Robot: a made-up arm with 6 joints. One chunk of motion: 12 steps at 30 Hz.
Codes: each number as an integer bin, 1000 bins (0 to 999) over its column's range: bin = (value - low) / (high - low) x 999, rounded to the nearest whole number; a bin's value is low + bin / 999 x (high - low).
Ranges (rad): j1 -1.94..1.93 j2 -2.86..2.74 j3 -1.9..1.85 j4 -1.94..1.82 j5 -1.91..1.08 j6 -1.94..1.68
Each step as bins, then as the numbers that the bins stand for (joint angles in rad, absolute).
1 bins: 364 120 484 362 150 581
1 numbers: -0.5299 -2.1873 -0.0832 -0.5775 -1.4611 0.1653
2 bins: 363 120 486 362 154 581
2 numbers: -0.5338 -2.1873 -0.0757 -0.5775 -1.4491 0.1653
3 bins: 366 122 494 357 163 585
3 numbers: -0.5222 -2.1761 -0.0456 -0.5963 -1.4221 0.1798
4 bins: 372 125 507 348 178 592
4 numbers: -0.4989 -2.1593 0.0032 -0.6302 -1.3772 0.2052
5 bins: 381 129 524 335 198 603
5 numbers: -0.4641 -2.1369 0.0670 -0.6791 -1.3174 0.2450
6 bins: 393 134 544 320 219 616
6 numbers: -0.4176 -2.1088 0.1420 -0.7356 -1.2545 0.2922
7 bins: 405 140 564 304 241 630
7 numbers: -0.3711 -2.0752 0.2171 -0.7958 -1.1887 0.3429
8 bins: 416 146 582 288 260 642
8 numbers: -0.3285 -2.0416 0.2847 -0.8560 -1.1318 0.3864
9 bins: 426 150 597 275 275 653
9 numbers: -0.2897 -2.0192 0.3410 -0.9050 -1.0869 0.4262
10 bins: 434 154 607 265 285 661
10 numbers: -0.2587 -1.9967 0.3785 -0.9426 -1.0570 0.4552
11 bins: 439 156 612 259 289 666
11 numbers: -0.2394 -1.9855 0.3973 -0.9652 -1.0450 0.4733
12 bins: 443 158 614 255 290 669
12 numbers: -0.2239 -1.9743 0.4048 -0.9802 -1.0420 0.4842
